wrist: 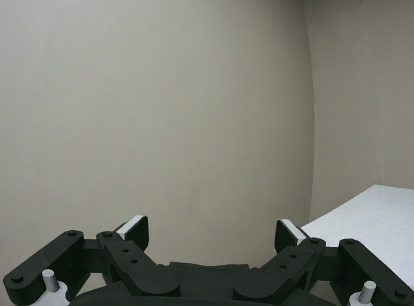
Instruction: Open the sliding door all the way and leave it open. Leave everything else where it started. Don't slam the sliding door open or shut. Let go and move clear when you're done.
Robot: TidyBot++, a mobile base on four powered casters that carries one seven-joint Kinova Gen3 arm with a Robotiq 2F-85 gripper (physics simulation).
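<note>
My gripper (211, 233) is open, with its two fingers wide apart at the bottom of the wrist view. Nothing is between the fingertips. The sliding door and its handle cannot be made out in this view.
A plain beige wall (200, 115) fills most of the view, with a vertical corner or edge to the right of the middle. A white flat surface (370, 220) shows at the lower right, beyond the right finger.
</note>
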